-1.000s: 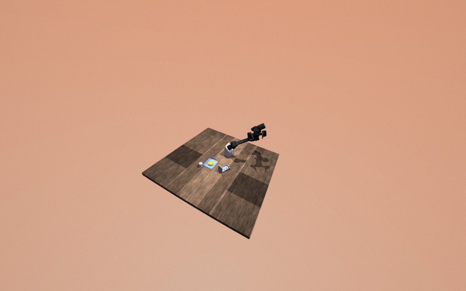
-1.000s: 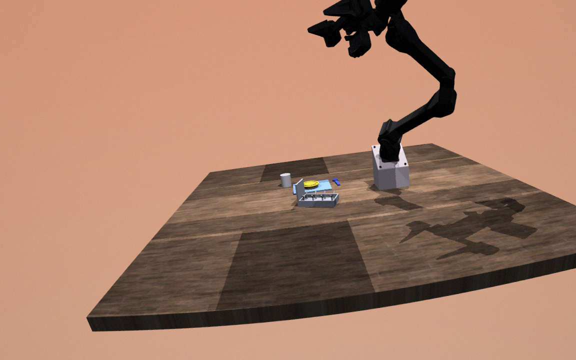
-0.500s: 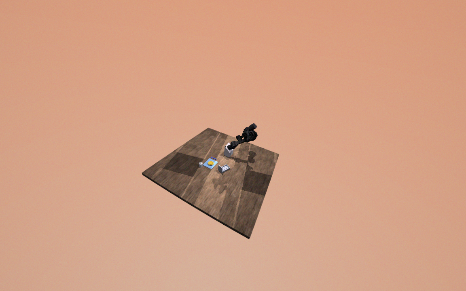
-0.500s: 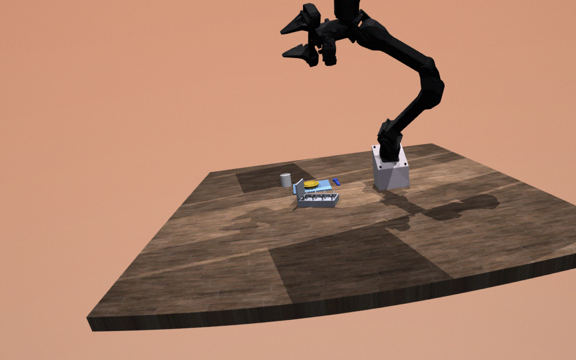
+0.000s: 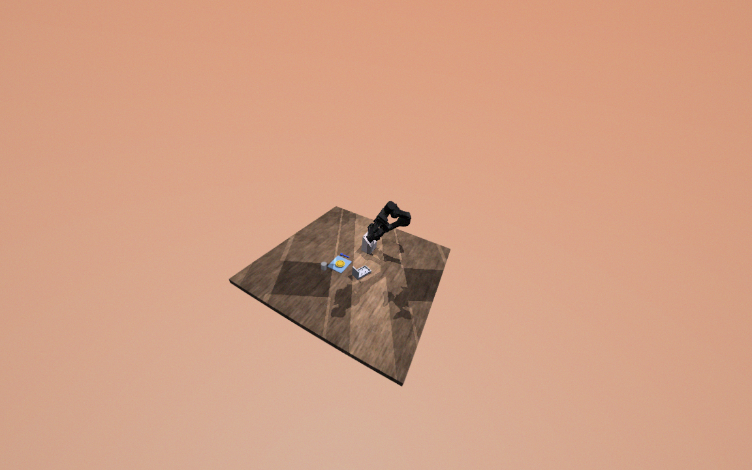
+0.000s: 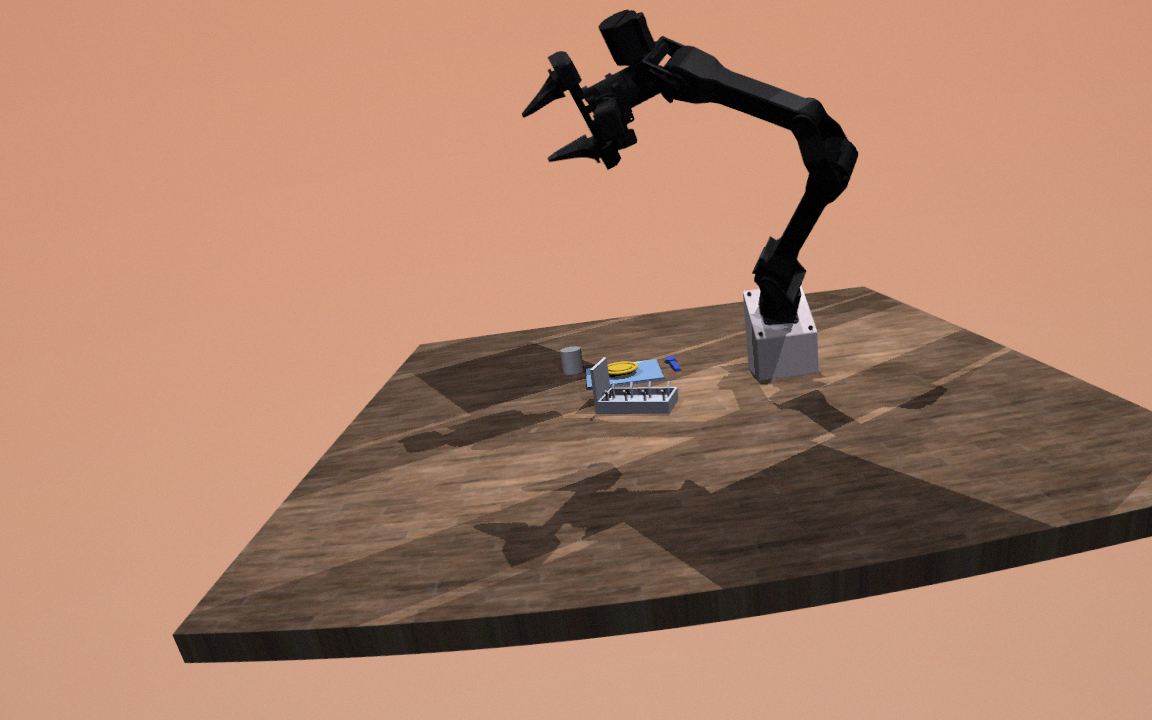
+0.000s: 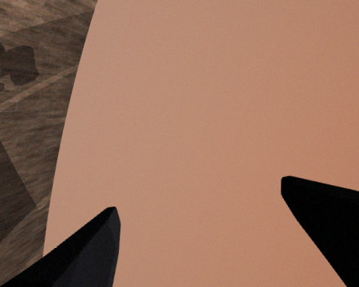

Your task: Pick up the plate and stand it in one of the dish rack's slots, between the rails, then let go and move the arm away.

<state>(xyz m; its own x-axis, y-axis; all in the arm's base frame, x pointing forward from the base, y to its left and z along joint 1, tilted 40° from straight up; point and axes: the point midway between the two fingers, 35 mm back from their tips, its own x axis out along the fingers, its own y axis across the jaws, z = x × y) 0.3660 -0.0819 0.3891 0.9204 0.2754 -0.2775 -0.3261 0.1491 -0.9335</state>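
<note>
Right now the yellow plate is 7 cm behind my gripper tip, 26 cm to the right of it and 45 cm below it. From my gripper tip the other things lie so: light blue mat: 8 cm behind, 27 cm to the right, 47 cm below; grey dish rack: 10 cm behind, 8 cm to the right, 45 cm below; grey cup: 3 cm ahead, 34 cm to the right, 44 cm below.
</note>
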